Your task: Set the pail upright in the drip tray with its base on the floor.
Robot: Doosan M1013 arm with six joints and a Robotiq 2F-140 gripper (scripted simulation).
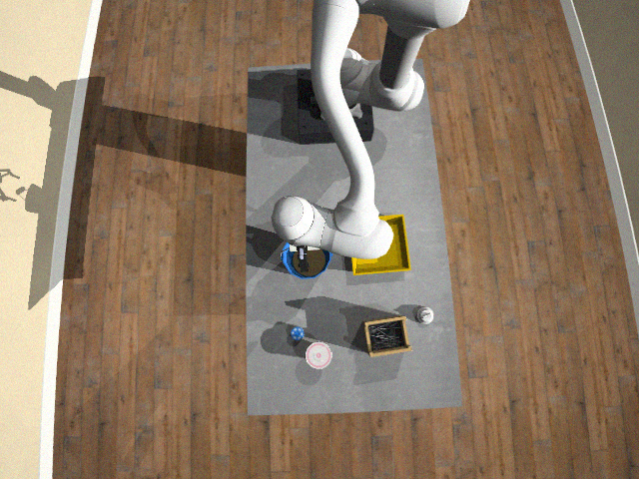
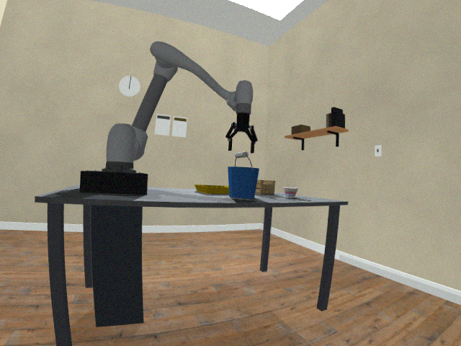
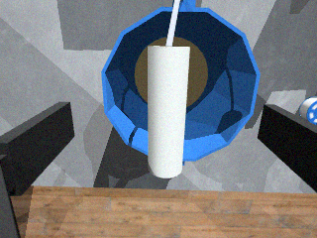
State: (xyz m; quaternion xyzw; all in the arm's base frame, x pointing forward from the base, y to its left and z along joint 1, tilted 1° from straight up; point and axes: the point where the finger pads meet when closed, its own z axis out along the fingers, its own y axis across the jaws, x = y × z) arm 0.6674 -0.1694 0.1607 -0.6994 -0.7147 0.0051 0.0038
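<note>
Now: the pail handle 60 mm below my hand and 10 mm ahead of it. From my hand the other things lie so: blue pail (130 mm below, 10 mm ahead); then pink-rimmed bowl (400 mm ahead, 230 mm below, 20 mm to the left); then yellow drip tray (290 mm to the left, 260 mm below, 30 mm behind).
</note>
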